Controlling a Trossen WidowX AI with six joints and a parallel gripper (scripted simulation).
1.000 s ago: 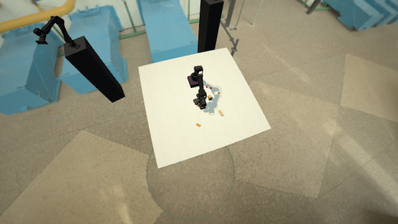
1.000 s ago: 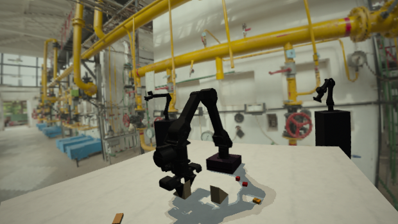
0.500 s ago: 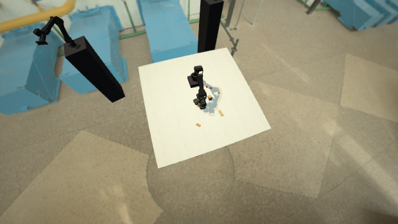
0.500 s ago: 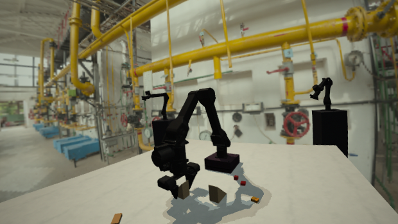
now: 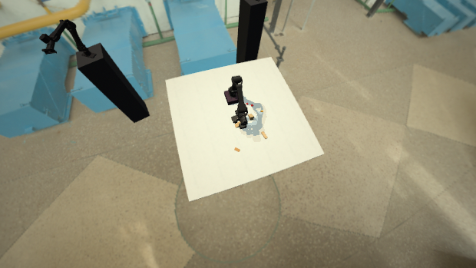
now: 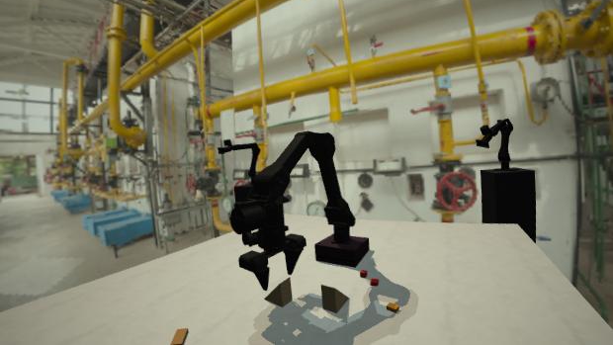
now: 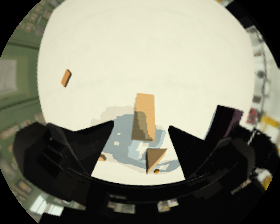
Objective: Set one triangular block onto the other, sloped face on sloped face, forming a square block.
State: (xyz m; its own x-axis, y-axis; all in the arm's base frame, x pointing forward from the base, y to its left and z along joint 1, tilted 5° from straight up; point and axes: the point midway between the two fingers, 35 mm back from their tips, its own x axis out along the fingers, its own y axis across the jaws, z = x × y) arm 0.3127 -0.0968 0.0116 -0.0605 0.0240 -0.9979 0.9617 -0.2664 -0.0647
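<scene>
Now: the triangular block 40 mm below my gripper tip and 10 mm to the left of it. From my gripper tip the other things lie so: small orange block: 280 mm to the left, 50 mm below, 30 mm behind.
</scene>
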